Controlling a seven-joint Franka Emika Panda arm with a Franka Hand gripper.
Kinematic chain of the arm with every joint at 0, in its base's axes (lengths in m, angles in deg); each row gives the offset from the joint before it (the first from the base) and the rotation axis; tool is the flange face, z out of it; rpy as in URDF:
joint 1: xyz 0 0 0.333 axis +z
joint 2: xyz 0 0 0 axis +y
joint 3: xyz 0 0 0.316 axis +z
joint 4: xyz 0.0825 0 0 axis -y
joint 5: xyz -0.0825 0 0.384 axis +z
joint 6: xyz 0 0 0 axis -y
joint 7: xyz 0.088 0 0 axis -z
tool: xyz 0 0 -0.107 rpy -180 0 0
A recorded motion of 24 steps. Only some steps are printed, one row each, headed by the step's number.
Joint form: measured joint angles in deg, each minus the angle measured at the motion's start. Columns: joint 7, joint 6, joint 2, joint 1, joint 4, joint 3, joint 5.
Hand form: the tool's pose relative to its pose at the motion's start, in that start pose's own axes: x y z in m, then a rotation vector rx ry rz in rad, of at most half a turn. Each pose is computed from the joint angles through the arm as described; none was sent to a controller.
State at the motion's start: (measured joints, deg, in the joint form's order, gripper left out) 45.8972 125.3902 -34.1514 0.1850 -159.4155 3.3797 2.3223
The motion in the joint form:
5: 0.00 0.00 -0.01 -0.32 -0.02 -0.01 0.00
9: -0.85 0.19 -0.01 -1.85 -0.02 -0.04 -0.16
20: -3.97 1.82 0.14 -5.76 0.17 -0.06 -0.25
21: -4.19 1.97 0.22 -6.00 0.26 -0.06 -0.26
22: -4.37 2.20 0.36 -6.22 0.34 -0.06 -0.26
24: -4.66 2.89 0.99 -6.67 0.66 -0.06 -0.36
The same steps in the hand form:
5: 0.0014 0.0014 0.0001 -0.0001 -0.0002 0.0057
9: 0.0084 0.0076 -0.0002 0.0008 0.0036 0.0164
20: 0.0276 0.0218 -0.0034 0.0190 0.0263 0.0294
21: 0.0292 0.0224 -0.0038 0.0206 0.0286 0.0296
22: 0.0307 0.0228 -0.0040 0.0225 0.0308 0.0303
24: 0.0350 0.0227 -0.0038 0.0259 0.0367 0.0318

